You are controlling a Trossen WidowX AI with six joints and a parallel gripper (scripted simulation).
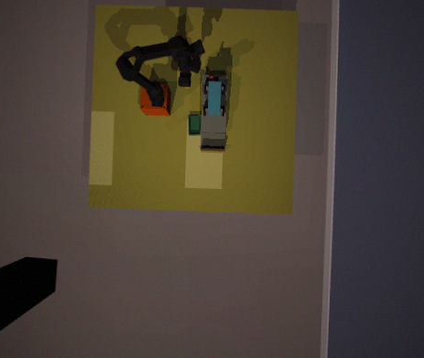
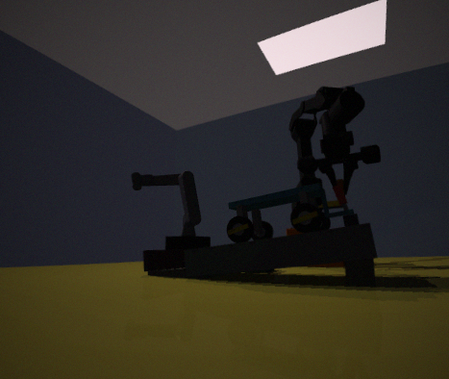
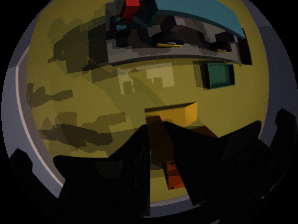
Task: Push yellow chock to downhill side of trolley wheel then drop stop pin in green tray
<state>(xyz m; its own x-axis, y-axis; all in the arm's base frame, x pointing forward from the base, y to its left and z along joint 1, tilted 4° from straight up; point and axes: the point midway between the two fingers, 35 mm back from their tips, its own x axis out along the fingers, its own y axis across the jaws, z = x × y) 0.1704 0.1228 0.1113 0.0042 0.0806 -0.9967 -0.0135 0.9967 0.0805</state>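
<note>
Now: the yellow chock 20 mm to the right of my gripper tip and 10 mm below it. Also, from my gripper tip: red-headed stop pin 130 mm ahead, 40 mm below, 20 mm to the left; then trolley 160 mm ahead, 100 mm to the right, 60 mm below.
</note>
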